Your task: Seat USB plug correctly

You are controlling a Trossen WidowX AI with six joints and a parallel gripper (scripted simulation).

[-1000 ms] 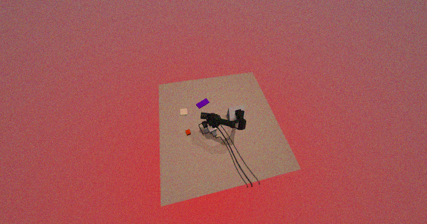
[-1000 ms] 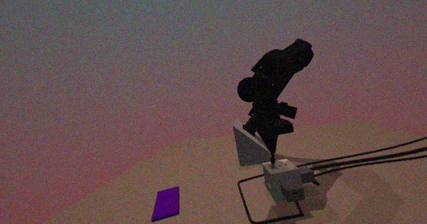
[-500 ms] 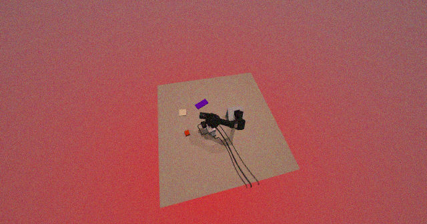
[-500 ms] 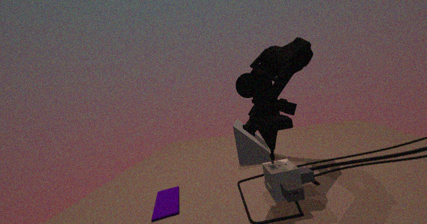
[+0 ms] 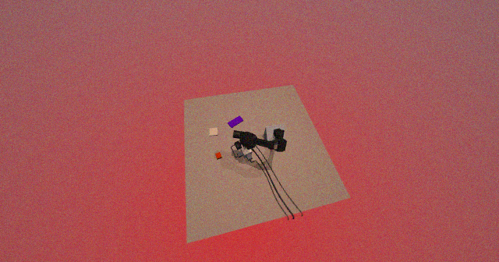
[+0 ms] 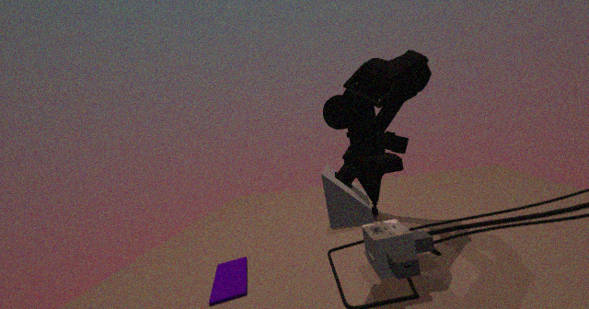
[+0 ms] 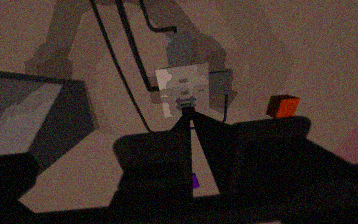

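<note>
Now: gripper tip 2 cm above the dark USB plug. The rest, counted from my gripper tip: cream block (25 cm ahead, 28 cm to the right, 13 cm below); purple flat tile (1 cm ahead, 34 cm to the right, 13 cm below).
</note>
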